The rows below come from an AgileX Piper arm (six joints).
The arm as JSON. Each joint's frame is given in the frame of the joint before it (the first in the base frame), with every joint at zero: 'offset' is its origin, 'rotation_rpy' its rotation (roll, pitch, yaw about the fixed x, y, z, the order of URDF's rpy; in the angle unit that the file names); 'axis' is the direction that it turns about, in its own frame. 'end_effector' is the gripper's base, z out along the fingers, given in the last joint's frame.
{
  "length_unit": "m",
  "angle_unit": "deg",
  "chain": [
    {
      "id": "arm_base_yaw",
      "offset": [
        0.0,
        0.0,
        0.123
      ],
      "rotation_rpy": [
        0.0,
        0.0,
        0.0
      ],
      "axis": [
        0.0,
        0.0,
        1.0
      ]
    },
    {
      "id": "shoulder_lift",
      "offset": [
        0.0,
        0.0,
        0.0
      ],
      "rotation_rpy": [
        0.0,
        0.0,
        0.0
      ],
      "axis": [
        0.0,
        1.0,
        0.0
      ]
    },
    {
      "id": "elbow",
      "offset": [
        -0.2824,
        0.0,
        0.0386
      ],
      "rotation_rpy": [
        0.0,
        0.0,
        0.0
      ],
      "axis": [
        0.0,
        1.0,
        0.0
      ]
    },
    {
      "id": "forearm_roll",
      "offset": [
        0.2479,
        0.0,
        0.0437
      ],
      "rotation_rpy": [
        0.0,
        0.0,
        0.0
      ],
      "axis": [
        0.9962,
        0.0,
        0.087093
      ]
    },
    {
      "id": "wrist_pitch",
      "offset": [
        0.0,
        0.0,
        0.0
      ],
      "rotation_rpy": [
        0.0,
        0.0,
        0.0
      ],
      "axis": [
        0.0,
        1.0,
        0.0
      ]
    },
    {
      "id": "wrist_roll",
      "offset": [
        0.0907,
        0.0,
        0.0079
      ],
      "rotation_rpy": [
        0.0,
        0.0,
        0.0
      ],
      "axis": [
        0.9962,
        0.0,
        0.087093
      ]
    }
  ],
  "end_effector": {
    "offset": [
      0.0,
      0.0,
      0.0
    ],
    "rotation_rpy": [
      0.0,
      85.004,
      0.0
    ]
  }
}
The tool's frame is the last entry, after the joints.
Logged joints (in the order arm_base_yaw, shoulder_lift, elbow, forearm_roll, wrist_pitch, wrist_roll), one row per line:
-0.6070 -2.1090 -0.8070 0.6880 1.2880 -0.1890
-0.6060 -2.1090 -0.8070 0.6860 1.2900 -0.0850
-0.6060 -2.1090 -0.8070 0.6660 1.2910 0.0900
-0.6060 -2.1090 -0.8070 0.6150 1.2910 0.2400
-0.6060 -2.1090 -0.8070 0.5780 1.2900 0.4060
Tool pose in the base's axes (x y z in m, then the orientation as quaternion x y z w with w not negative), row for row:
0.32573 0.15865 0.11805 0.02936 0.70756 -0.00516 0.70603
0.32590 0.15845 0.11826 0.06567 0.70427 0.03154 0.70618
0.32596 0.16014 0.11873 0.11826 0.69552 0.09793 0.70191
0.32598 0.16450 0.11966 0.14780 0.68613 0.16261 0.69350
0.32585 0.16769 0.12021 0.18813 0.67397 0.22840 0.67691
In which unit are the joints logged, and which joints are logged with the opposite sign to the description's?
The joints are logged in radians. Opposite sign: arm_base_yaw, shoulder_lift, wrist_pitch.
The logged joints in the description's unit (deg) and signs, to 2 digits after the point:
34.78 120.84 -46.24 39.42 -73.80 -10.83
34.72 120.84 -46.24 39.30 -73.91 -4.87
34.72 120.84 -46.24 38.16 -73.97 5.16
34.72 120.84 -46.24 35.24 -73.97 13.75
34.72 120.84 -46.24 33.12 -73.91 23.26

